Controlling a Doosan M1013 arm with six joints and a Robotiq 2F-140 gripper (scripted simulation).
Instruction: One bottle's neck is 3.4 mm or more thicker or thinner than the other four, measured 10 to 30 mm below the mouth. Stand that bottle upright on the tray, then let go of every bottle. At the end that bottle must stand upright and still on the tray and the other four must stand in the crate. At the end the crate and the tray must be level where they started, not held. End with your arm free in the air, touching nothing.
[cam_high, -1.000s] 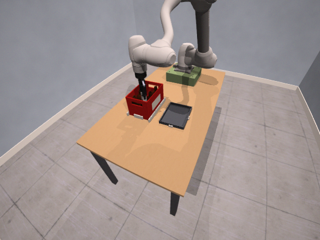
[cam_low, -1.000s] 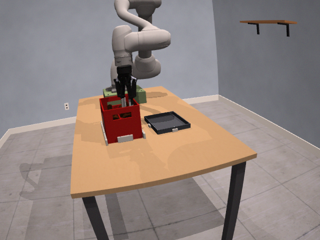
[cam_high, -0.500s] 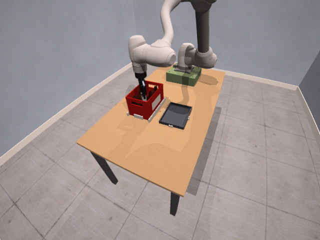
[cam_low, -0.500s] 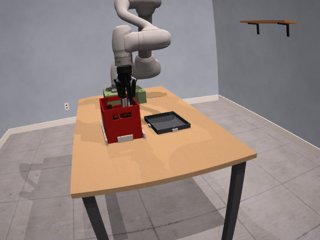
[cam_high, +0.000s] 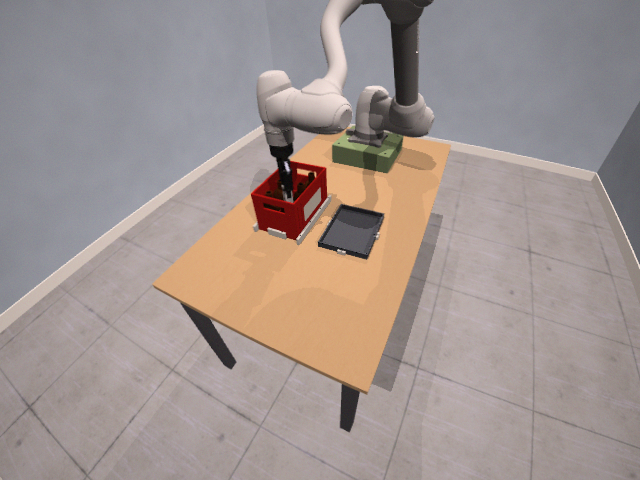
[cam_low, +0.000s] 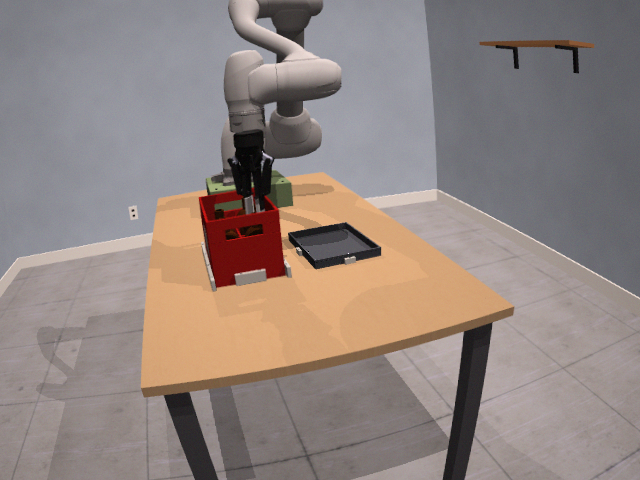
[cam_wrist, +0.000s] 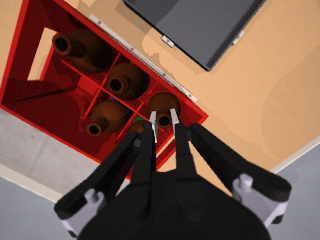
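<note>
Now: the glass bottle 80 mm to the right of my hand and 90 mm below it. The rest, counted from my hand: dark grey tray: 80 mm behind, 230 mm to the left, 160 mm below; red crate: 90 mm behind, 40 mm to the right, 90 mm below.
</note>
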